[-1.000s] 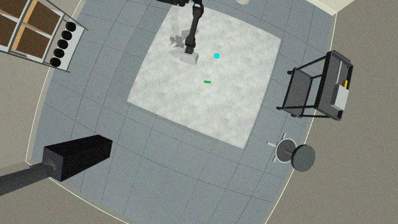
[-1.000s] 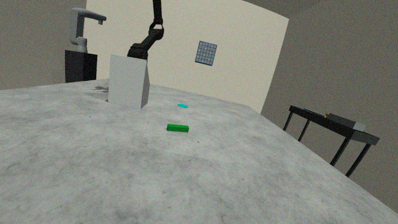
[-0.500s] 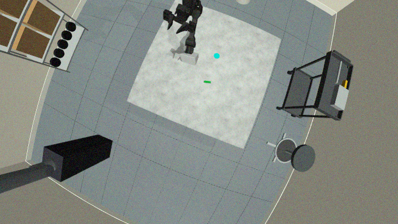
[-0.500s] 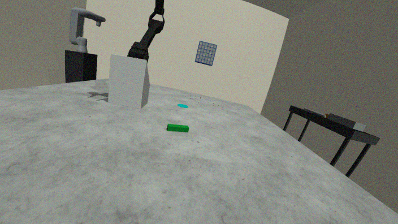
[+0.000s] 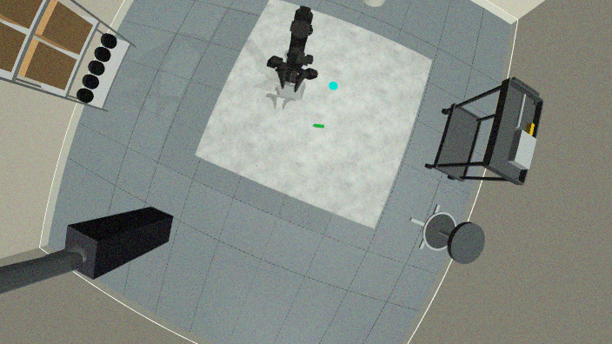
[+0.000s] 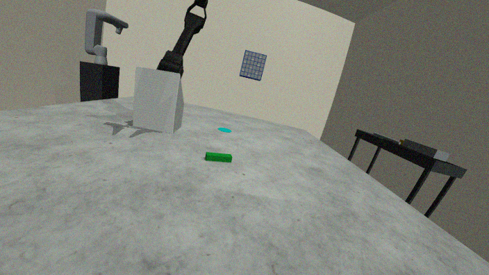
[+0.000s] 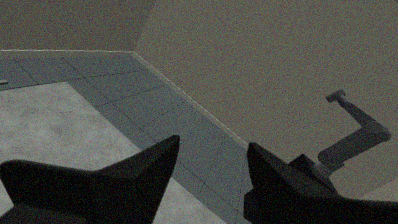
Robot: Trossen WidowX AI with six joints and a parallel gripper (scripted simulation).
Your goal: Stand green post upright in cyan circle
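Right now my gripper tip is 14 cm short of the green post, 4 cm to the right of it and 57 cm above it. Round my gripper tip: cyan circle (15 cm ahead, 33 cm to the left, 57 cm below).
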